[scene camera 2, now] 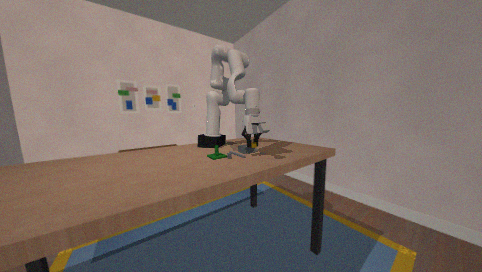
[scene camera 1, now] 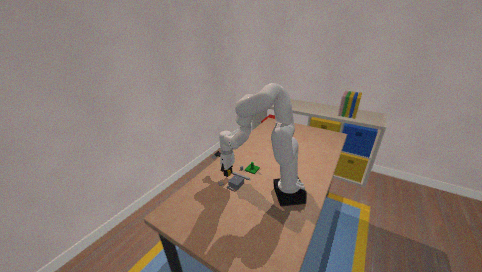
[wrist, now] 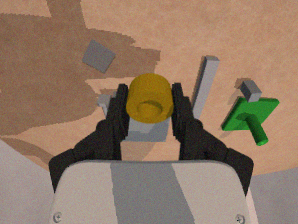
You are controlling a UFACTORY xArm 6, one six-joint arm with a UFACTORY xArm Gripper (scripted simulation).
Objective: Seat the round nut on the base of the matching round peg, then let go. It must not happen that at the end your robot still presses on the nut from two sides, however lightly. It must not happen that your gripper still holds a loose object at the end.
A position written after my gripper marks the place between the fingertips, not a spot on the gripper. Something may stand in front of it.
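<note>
There is a grey bar [wrist: 210,65] in sight, and a grey block [wrist: 138,132] too. My own gripper [wrist: 150,94] is visible along with them.
</note>
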